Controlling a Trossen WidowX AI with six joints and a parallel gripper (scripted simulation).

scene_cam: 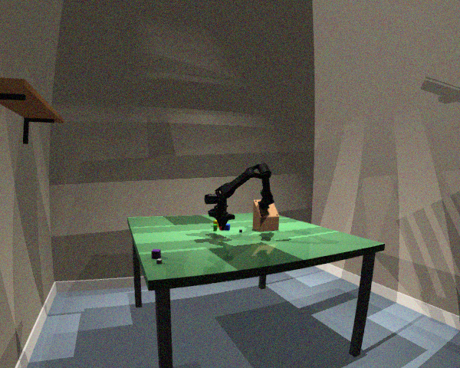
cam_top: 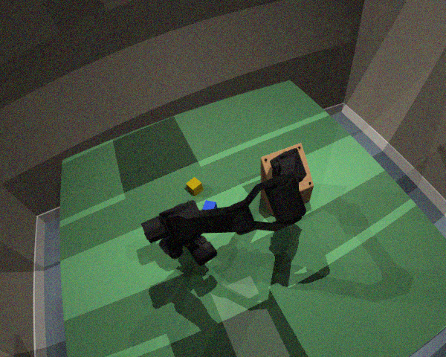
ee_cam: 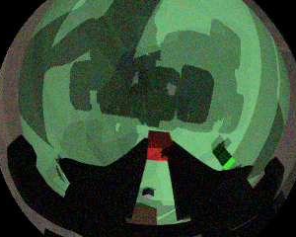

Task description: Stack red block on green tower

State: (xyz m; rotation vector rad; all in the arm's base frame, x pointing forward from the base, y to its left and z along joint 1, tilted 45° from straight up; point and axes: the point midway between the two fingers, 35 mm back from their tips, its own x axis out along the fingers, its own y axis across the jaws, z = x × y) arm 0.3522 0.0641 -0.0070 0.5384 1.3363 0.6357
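Now: the blue block 10 cm behind my gripper tip, 11 cm to the right of it and 2 cm below it. From my gripper tip the other things lie so: small dark piece 15 cm behind, 2 cm to the right, 3 cm below; then red block right at my gripper tip; then yellow block 10 cm behind, 23 cm to the right, 2 cm below.
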